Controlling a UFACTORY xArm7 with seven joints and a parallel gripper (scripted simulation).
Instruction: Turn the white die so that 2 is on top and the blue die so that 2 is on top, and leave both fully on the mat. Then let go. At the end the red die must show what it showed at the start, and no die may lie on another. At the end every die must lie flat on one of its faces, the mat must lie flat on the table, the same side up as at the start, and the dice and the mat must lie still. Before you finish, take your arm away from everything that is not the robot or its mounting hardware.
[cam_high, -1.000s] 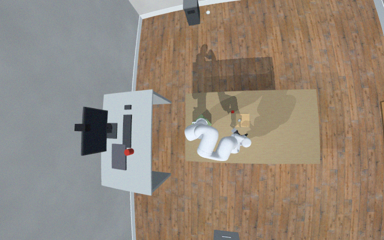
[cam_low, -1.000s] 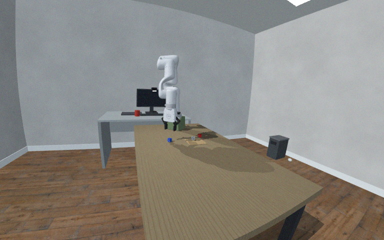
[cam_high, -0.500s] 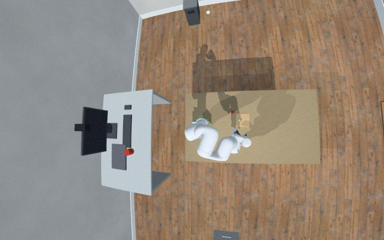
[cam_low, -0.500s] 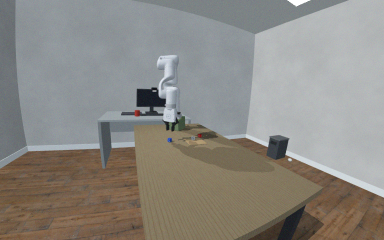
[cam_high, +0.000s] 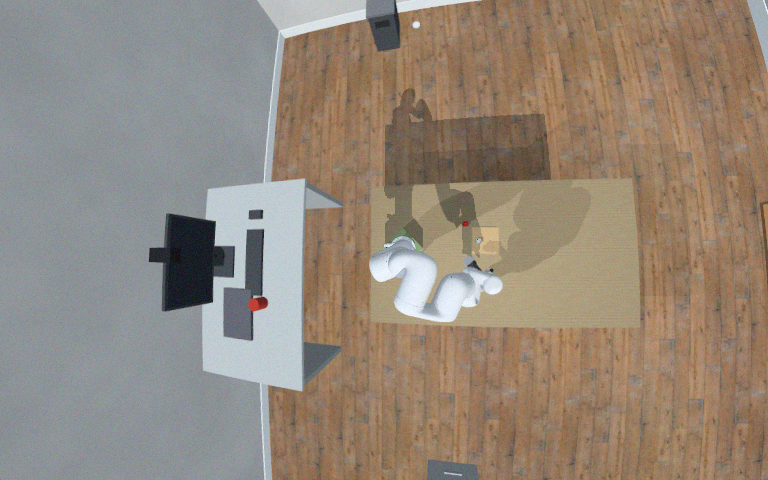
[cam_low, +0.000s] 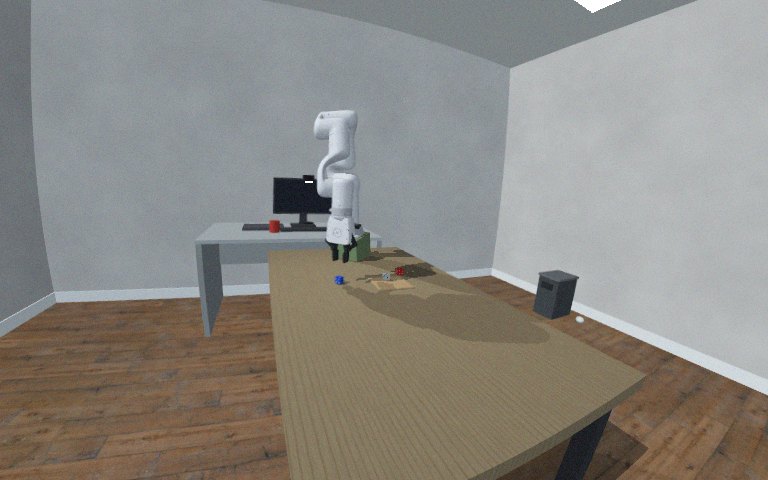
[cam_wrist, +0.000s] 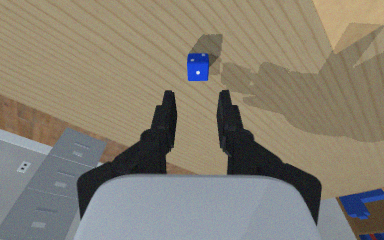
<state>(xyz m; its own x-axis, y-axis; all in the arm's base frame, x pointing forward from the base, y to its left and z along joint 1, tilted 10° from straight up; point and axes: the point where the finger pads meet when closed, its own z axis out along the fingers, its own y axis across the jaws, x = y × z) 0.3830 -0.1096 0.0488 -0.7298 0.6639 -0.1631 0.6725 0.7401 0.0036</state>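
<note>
The blue die lies 9 cm below my hand and 1 cm ahead of it. From my hand the other things lie so: red die 27 cm to the left, 9 cm below, 8 cm behind; then white die 19 cm to the left, 9 cm below; then tan mat 19 cm to the left, 10 cm below, 3 cm ahead.
</note>
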